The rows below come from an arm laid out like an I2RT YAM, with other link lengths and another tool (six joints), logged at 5 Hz.
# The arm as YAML. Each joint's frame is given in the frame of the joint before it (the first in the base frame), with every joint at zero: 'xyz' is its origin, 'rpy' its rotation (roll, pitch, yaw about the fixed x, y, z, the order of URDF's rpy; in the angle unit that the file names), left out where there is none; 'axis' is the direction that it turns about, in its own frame. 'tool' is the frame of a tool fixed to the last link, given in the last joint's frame.
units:
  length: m
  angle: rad
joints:
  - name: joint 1
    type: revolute
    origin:
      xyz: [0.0, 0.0, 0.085]
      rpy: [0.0, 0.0, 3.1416]
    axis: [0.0, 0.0, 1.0]
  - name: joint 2
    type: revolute
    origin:
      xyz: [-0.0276, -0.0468, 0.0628]
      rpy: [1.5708, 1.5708, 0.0]
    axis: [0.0, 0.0, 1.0]
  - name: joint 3
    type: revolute
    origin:
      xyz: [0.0, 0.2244, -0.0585]
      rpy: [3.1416, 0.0, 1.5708]
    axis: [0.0, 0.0, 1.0]
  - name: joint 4
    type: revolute
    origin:
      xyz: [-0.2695, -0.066, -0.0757]
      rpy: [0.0, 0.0, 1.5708]
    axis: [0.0, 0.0, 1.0]
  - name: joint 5
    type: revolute
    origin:
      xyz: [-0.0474, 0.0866, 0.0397]
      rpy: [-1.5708, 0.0, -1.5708]
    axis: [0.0, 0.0, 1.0]
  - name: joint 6
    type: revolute
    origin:
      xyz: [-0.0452, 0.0, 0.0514]
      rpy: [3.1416, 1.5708, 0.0]
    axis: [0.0, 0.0, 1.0]
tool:
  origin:
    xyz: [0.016, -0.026, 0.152]
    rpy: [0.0, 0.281, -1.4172]
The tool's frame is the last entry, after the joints.
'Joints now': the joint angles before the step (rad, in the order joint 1, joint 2, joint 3, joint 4, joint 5, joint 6). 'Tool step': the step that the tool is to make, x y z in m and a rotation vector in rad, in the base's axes. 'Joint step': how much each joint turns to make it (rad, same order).
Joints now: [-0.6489, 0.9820, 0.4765, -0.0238, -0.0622, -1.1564]
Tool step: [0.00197, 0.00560, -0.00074, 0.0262, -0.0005, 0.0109]
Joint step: [0.0062, 0.0046, 0.0096, -0.0193, -0.0149, 0.0159]
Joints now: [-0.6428, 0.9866, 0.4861, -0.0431, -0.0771, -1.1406]
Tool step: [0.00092, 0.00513, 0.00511, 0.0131, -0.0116, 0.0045]
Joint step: [0.0081, -0.0211, 0.0034, -0.0217, -0.0060, 0.0168]
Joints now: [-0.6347, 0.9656, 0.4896, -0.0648, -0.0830, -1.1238]
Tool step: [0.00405, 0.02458, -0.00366, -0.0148, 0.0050, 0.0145]
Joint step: [0.0929, -0.0483, -0.0401, -0.0029, 0.0751, 0.0273]
